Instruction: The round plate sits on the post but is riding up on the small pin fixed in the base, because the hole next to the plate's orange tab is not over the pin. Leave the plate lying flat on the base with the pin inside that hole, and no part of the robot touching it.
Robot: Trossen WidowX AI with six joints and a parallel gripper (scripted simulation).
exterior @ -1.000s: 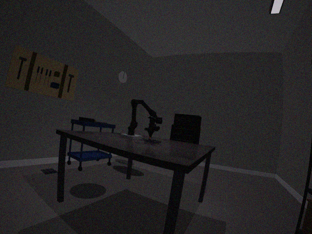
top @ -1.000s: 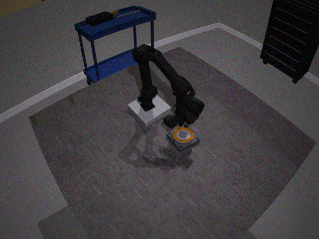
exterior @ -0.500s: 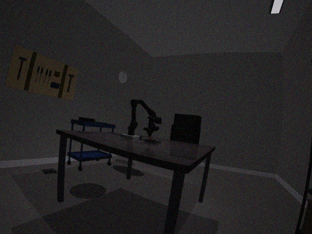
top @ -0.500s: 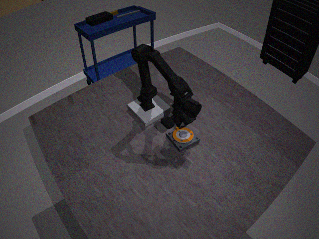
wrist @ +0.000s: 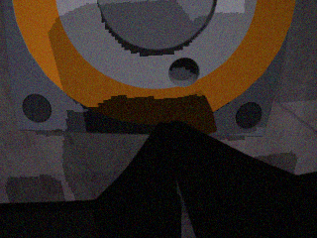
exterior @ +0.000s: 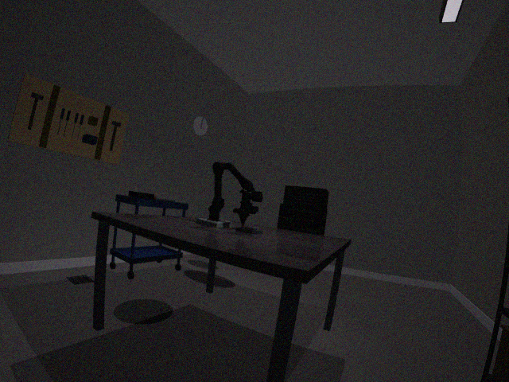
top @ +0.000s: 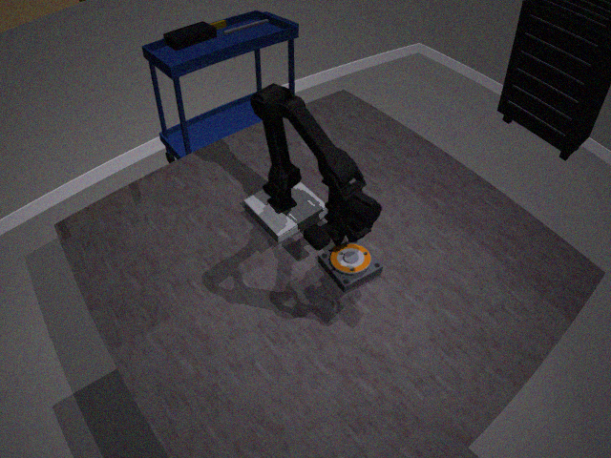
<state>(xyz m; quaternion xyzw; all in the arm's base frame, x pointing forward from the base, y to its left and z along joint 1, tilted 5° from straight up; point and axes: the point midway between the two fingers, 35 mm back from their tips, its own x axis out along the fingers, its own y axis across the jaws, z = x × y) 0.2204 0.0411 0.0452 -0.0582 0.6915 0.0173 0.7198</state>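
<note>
Right now my gripper tip is 50 mm short of the base, 20 mm above it and 10 mm to the right of it.
</note>
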